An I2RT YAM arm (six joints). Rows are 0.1 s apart.
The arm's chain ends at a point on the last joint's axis. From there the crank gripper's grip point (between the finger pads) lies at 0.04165 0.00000 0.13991 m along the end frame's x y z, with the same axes.
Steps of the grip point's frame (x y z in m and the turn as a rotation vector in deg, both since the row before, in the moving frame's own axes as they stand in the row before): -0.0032 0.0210 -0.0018 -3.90 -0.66 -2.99; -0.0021 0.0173 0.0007 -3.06 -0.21 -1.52; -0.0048 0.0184 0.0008 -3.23 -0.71 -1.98; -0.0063 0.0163 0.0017 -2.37 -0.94 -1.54; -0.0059 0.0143 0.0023 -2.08 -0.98 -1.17; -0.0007 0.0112 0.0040 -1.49 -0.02 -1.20; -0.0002 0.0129 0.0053 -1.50 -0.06 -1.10; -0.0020 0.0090 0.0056 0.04 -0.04 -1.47
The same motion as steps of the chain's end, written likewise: -0.0018 0.0136 -0.0020 -3.90 -0.66 -2.99; -0.0017 0.0109 0.0007 -3.06 -0.21 -1.52; -0.0032 0.0119 0.0005 -3.23 -0.71 -1.98; -0.0041 0.0116 0.0011 -2.37 -0.94 -1.54; -0.0035 0.0100 0.0017 -2.08 -0.98 -1.17; -0.0007 0.0084 0.0040 -1.49 -0.02 -1.20; -0.0001 0.0100 0.0053 -1.50 -0.06 -1.10; -0.0019 0.0102 0.0056 0.04 -0.04 -1.47
